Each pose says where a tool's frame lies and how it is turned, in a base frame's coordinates. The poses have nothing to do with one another.
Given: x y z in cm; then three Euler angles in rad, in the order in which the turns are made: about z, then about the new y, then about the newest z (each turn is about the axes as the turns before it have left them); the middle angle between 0 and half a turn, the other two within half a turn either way.
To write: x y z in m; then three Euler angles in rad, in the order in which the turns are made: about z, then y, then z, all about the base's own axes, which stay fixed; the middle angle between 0 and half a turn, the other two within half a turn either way. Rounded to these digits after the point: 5 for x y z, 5 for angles.
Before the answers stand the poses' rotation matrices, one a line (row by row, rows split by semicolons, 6 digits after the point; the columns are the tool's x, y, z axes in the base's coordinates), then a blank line. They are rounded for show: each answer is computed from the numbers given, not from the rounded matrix.
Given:
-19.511 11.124 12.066 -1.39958 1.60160 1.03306
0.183 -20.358 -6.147 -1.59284 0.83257 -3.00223
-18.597 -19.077 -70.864 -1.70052 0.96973 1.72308
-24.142 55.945 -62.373 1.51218 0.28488 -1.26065
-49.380 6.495 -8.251 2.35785 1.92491 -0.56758
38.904 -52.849 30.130 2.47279 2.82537 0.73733
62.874 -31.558 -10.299 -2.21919 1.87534 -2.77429
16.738 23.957 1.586 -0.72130 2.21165 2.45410
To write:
0.843624 0.509211 0.170300; 0.161879 0.061203 -0.984911; -0.511950 0.858463 -0.030799
-0.124188 -0.992125 -0.016304; 0.669352 -0.071634 -0.739484; 0.732492 -0.102748 0.672977
0.991220 -0.078112 -0.106688; -0.042797 0.573904 -0.817803; 0.125109 0.815189 0.565522
0.967812 -0.251135 0.016464; 0.236606 0.930217 0.280560; -0.085774 -0.267633 0.959695
0.586598 -0.463214 -0.664331; 0.174357 -0.728819 0.662135; -0.790887 -0.504238 -0.346759
0.135123 -0.960320 -0.243983; -0.963715 -0.184590 0.192821; -0.230207 0.209075 -0.950417
-0.455230 -0.678863 -0.576117; -0.006199 0.649452 -0.760378; 0.890353 -0.342575 -0.299858
0.766053 -0.225432 0.601949; 0.171422 -0.830914 -0.529336; 0.619497 0.508687 -0.597880

-0.19511 0.11124 0.12066 1.03306 1.60160 -1.39958
0.00183 -0.20358 -0.06147 -3.00223 0.83257 -1.59284
-0.18597 -0.19077 -0.70864 1.72308 0.96973 -1.70052
-0.24142 0.55945 -0.62373 -1.26065 0.28488 1.51218
-0.49380 0.06495 -0.08251 -0.56758 1.92491 2.35785
0.38904 -0.52849 0.30130 0.73733 2.82537 2.47279
0.62874 -0.31558 -0.10299 -2.77429 1.87534 -2.21919
0.16738 0.23957 0.01586 2.45410 2.21165 -0.72130

